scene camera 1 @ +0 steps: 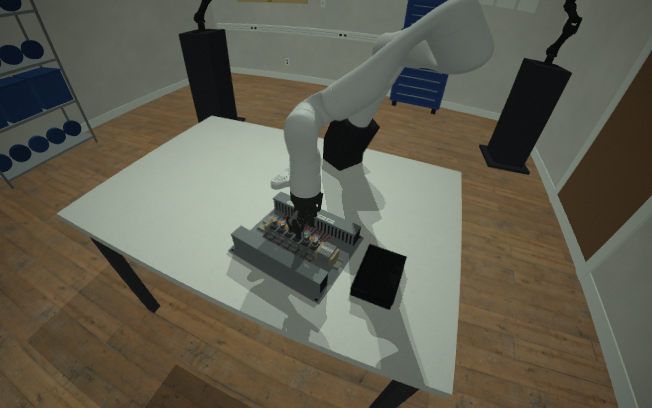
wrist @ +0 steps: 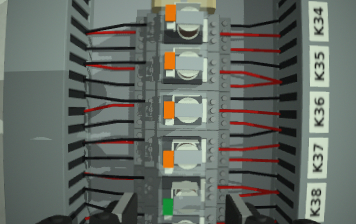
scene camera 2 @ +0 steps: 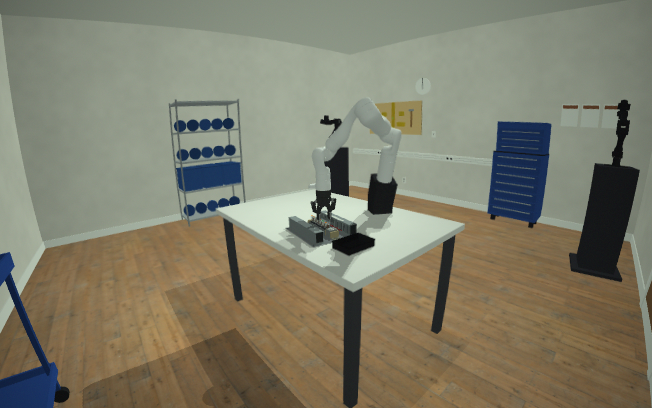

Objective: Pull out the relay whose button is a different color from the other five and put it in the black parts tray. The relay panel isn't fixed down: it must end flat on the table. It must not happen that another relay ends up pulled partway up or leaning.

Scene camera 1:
my gripper: 305,232
grey relay panel: 283,260
black parts tray: 379,278
